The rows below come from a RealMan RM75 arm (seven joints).
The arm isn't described. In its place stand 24 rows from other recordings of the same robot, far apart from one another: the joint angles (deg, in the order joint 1, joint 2, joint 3, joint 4, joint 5, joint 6, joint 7), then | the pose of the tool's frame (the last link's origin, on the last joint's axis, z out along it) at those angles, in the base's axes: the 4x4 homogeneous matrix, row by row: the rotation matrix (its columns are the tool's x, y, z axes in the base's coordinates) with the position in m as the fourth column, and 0 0 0 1 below.
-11.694, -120.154, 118.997, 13.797, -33.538, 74.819, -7.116 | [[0.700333 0.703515 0.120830 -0.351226], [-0.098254 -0.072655 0.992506 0.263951], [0.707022 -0.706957 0.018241 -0.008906], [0 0 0 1]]
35.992, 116.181, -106.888, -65.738, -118.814, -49.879, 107.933 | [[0.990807 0.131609 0.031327 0.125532], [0.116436 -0.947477 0.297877 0.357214], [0.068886 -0.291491 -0.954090 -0.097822], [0 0 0 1]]
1.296, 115.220, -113.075, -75.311, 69.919, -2.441, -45.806 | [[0.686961 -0.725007 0.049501 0.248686], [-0.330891 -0.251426 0.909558 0.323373], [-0.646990 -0.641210 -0.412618 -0.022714], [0 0 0 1]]
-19.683, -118.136, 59.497, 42.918, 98.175, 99.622, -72.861 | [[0.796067 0.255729 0.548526 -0.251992], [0.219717 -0.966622 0.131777 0.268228], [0.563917 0.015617 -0.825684 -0.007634], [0 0 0 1]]
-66.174, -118.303, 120.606, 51.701, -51.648, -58.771, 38.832 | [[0.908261 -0.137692 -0.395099 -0.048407], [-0.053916 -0.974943 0.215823 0.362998], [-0.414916 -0.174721 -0.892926 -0.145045], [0 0 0 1]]
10.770, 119.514, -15.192, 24.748, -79.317, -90.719, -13.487 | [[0.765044 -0.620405 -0.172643 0.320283], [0.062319 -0.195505 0.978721 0.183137], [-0.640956 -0.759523 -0.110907 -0.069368], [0 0 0 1]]
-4.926, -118.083, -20.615, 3.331, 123.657, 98.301, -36.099 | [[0.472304 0.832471 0.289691 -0.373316], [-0.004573 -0.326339 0.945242 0.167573], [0.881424 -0.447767 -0.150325 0.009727], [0 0 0 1]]
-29.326, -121.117, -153.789, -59.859, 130.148, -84.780, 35.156 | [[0.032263 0.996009 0.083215 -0.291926], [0.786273 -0.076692 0.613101 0.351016], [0.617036 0.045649 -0.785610 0.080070], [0 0 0 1]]
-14.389, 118.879, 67.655, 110.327, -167.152, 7.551, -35.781 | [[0.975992 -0.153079 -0.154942 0.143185], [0.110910 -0.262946 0.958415 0.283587], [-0.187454 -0.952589 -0.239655 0.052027], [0 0 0 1]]
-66.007, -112.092, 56.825, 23.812, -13.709, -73.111, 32.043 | [[0.513345 0.615084 -0.598455 -0.197279], [0.823114 -0.550204 0.140562 0.444384], [-0.242815 -0.564754 -0.788729 0.001374], [0 0 0 1]]
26.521, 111.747, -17.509, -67.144, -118.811, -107.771, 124.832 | [[0.463082 -0.844459 -0.269156 0.276975], [-0.604809 -0.523064 0.600508 0.309102], [-0.647890 -0.115297 -0.752958 0.178414], [0 0 0 1]]
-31.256, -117.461, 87.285, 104.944, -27.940, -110.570, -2.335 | [[0.489429 0.673108 -0.554424 -0.131576], [0.865358 -0.453457 0.213385 0.299211], [-0.107776 -0.584212 -0.804413 0.040112], [0 0 0 1]]
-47.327, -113.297, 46.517, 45.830, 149.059, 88.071, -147.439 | [[0.366224 0.899715 -0.237472 -0.232095], [0.927904 -0.333952 0.165740 0.399773], [0.069815 -0.281050 -0.957150 0.038753], [0 0 0 1]]
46.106, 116.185, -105.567, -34.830, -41.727, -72.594, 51.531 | [[0.648407 0.124330 -0.751073 0.065262], [0.214030 -0.976554 0.023119 0.350220], [-0.730588 -0.175742 -0.659815 -0.072429], [0 0 0 1]]
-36.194, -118.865, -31.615, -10.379, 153.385, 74.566, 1.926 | [[0.776748 0.046562 0.628088 -0.212212], [-0.425524 -0.696419 0.577867 0.329251], [0.464319 -0.716124 -0.521128 -0.086060], [0 0 0 1]]
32.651, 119.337, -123.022, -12.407, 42.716, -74.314, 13.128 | [[0.550035 -0.737943 -0.391025 0.251579], [0.291146 -0.269405 0.917962 0.374406], [-0.782748 -0.618757 0.066667 0.002753], [0 0 0 1]]
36.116, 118.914, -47.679, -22.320, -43.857, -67.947, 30.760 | [[0.620630 -0.599267 -0.505665 0.231795], [0.353715 -0.361577 0.862640 0.419473], [-0.699789 -0.714241 -0.012436 0.068010], [0 0 0 1]]
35.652, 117.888, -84.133, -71.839, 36.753, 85.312, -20.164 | [[0.600094 -0.695679 0.394865 0.179788], [-0.788960 -0.596198 0.148628 0.353857], [0.132021 -0.400723 -0.906637 -0.022386], [0 0 0 1]]
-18.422, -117.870, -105.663, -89.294, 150.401, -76.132, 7.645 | [[0.395713 0.815455 -0.422426 -0.238959], [0.847586 -0.147197 0.509834 0.345855], [0.353567 -0.559791 -0.749416 0.061819], [0 0 0 1]]
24.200, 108.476, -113.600, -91.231, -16.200, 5.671, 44.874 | [[0.733984 -0.530966 -0.423489 0.053420], [0.067363 -0.563553 0.823329 0.380902], [-0.675818 -0.632837 -0.377871 0.026666], [0 0 0 1]]
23.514, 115.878, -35.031, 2.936, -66.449, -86.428, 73.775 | [[-0.101166 -0.910073 -0.401912 0.325293], [-0.279239 -0.361770 0.889465 0.288067], [-0.954877 0.202213 -0.217529 -0.002017], [0 0 0 1]]
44.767, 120.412, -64.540, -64.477, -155.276, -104.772, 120.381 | [[0.793912 -0.400755 0.457274 0.186779], [-0.414378 -0.906973 -0.075434 0.350087], [0.444966 -0.129596 -0.886121 0.007760], [0 0 0 1]]
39.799, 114.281, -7.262, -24.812, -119.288, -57.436, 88.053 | [[0.433217 -0.898776 -0.067263 0.323580], [-0.417788 -0.266383 0.868616 0.417237], [-0.798609 -0.348198 -0.490899 0.065842], [0 0 0 1]]
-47.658, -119.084, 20.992, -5.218, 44.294, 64.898, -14.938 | [[0.547151 0.812201 0.202376 -0.243864], [-0.166339 -0.131449 0.977268 0.430157], [0.820340 -0.568376 0.063178 0.007919], [0 0 0 1]]
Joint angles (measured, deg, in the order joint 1, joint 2, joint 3, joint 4, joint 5, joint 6, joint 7), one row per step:
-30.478 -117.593 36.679 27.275 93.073 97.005 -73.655
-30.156 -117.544 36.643 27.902 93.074 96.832 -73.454
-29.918 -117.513 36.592 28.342 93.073 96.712 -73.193
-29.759 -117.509 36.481 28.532 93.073 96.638 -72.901
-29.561 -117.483 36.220 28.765 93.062 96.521 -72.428
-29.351 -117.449 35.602 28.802 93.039 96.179 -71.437
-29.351 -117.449 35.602 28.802 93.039 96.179 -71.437
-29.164 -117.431 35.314 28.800 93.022 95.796 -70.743
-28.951 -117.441 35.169 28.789 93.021 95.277 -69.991
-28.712 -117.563 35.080 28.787 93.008 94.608 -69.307
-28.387 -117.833 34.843 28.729 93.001 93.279 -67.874
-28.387 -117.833 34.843 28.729 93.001 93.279 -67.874
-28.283 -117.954 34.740 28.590 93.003 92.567 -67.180
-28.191 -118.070 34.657 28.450 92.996 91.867 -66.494
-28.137 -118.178 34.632 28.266 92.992 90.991 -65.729
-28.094 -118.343 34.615 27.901 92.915 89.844 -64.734
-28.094 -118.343 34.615 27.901 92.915 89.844 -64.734
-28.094 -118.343 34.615 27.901 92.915 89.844 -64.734
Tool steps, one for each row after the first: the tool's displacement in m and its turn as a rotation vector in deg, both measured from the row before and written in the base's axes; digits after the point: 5 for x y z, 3 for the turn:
-0.00166 0.00006 0.00212 0.661 0.539 0.035
-0.00124 -0.00001 0.00154 0.564 0.417 -0.020
-0.00095 -0.00014 0.00083 0.439 0.225 0.007
-0.00141 0.00002 0.00149 0.741 0.298 0.028
-0.00244 0.00044 0.00187 1.343 0.374 0.208
0.00000 0.00000 0.00000 0.000 0.000 0.000
-0.00204 0.00022 0.00078 0.857 0.374 0.256
-0.00220 0.00015 0.00014 0.798 0.512 0.303
-0.00217 0.00008 -0.00073 0.716 0.474 0.462
-0.00356 0.00066 -0.00166 1.433 0.939 0.788
0.00000 0.00000 0.00000 0.000 0.000 0.000
-0.00169 0.00049 -0.00113 0.627 0.449 0.438
-0.00161 0.00050 -0.00113 0.602 0.454 0.413
-0.00172 0.00086 -0.00141 0.630 0.591 0.474
-0.00209 0.00103 -0.00229 0.753 0.649 0.657
0.00000 0.00000 0.00000 0.000 0.000 0.000
0.00000 0.00000 0.00000 0.000 0.000 0.000

